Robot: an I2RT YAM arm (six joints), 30 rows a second.
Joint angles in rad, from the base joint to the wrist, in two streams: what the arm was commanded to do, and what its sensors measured. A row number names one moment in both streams.
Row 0, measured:
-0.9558 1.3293 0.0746 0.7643 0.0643 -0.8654
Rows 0 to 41, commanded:
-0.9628 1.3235 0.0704 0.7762 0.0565 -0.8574
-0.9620 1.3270 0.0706 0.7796 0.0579 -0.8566
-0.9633 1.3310 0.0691 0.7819 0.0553 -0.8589
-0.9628 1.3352 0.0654 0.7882 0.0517 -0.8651
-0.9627 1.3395 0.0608 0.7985 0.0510 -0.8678
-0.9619 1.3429 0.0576 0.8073 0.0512 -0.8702
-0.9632 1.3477 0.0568 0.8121 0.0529 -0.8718
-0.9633 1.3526 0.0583 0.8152 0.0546 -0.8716
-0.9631 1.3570 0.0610 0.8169 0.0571 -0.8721
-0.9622 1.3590 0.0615 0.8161 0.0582 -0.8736
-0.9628 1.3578 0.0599 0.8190 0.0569 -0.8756
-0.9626 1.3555 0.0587 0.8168 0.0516 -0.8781
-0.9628 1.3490 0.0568 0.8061 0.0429 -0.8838
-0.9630 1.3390 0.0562 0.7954 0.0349 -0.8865
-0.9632 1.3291 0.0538 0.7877 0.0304 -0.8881
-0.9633 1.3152 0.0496 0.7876 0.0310 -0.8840
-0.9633 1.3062 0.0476 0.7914 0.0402 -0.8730
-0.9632 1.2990 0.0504 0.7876 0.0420 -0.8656
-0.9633 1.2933 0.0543 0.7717 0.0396 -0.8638
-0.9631 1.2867 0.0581 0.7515 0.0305 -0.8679
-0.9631 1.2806 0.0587 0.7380 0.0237 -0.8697
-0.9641 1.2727 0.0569 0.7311 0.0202 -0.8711
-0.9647 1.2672 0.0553 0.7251 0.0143 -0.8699
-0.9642 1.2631 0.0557 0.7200 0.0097 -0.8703
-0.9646 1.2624 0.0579 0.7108 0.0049 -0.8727
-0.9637 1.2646 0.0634 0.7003 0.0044 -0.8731
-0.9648 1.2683 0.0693 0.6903 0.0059 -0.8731
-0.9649 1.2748 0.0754 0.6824 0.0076 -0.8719
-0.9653 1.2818 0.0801 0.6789 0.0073 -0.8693
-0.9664 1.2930 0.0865 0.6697 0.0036 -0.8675
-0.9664 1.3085 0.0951 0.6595 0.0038 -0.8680
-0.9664 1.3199 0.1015 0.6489 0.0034 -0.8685
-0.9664 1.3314 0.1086 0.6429 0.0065 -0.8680
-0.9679 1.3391 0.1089 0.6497 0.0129 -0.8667
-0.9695 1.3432 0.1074 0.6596 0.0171 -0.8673
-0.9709 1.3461 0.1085 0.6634 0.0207 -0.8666
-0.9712 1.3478 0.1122 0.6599 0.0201 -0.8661
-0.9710 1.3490 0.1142 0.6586 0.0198 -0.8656
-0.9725 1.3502 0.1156 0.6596 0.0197 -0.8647
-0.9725 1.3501 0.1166 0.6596 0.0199 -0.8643
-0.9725 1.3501 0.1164 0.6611 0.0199 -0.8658
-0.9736 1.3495 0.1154 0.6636 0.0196 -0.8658
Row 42, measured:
-0.9630 1.3361 0.1104 0.7059 0.0170 -0.8799
